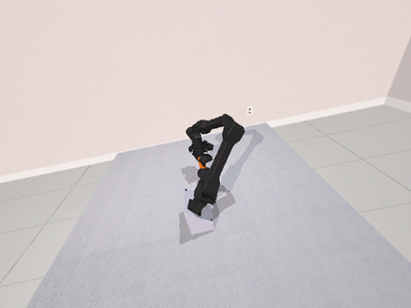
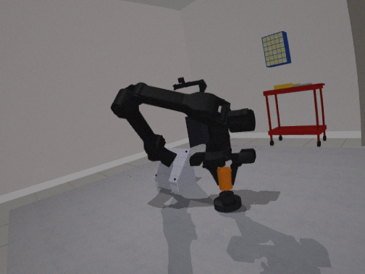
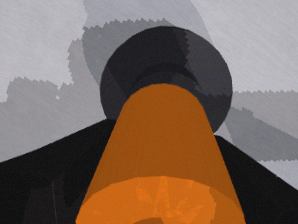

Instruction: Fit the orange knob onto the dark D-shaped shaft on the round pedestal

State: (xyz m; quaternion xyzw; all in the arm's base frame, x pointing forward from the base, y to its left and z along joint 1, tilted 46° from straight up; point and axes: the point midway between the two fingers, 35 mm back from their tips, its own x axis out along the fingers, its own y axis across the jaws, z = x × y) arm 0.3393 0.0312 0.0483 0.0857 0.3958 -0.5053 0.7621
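The orange knob lies 20 mm above my gripper tip. Round my gripper tip: dark round pedestal: 40 mm below.
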